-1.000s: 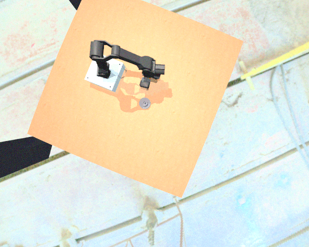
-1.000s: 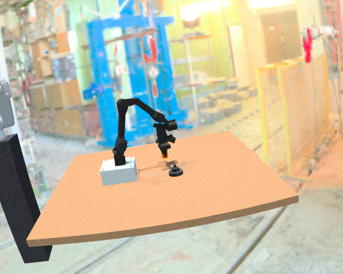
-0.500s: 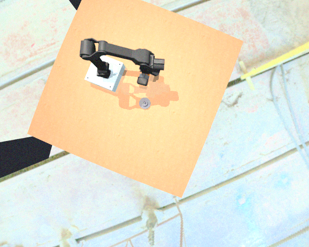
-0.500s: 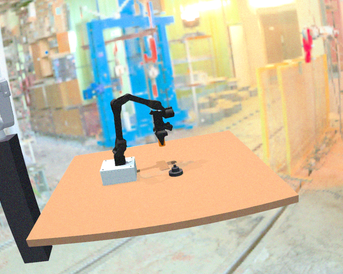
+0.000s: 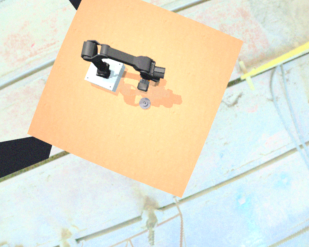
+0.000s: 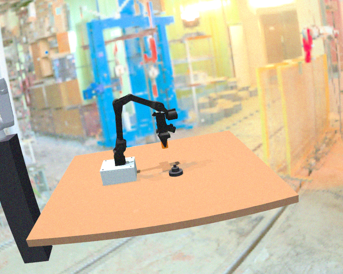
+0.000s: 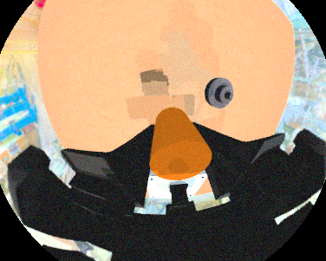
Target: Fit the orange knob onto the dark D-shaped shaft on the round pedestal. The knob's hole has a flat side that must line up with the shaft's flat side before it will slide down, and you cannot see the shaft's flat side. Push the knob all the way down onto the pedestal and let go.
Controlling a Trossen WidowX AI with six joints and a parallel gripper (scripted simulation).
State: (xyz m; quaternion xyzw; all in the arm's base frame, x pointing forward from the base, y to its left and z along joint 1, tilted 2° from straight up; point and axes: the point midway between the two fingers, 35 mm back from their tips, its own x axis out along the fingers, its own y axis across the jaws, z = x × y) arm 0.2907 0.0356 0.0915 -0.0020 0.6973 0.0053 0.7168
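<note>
The dark round pedestal lies 2 cm ahead of my gripper tip, 15 cm to the right of it and 11 cm below it. The rest, counted from my gripper tip: orange knob: 2 cm above.
</note>
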